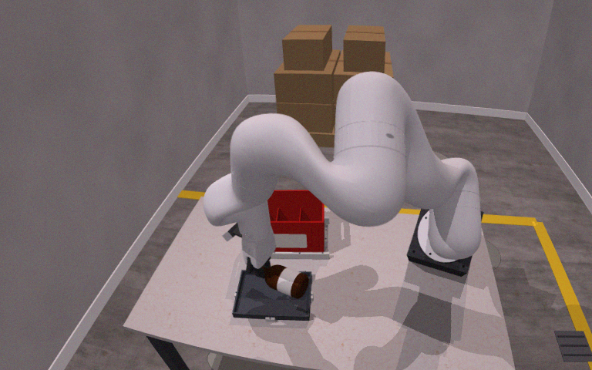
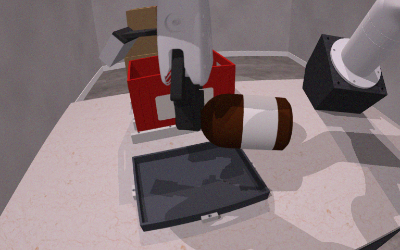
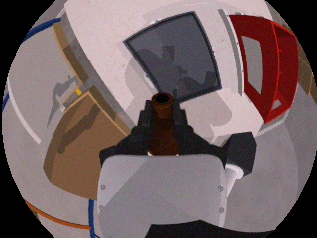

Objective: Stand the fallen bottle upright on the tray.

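The brown bottle is 50 mm behind my hand, 20 mm to the left of it and 20 mm below it. From my hand the other things lie so: tray (50 mm to the right, 190 mm below); then red crate (330 mm to the right, 120 mm below).
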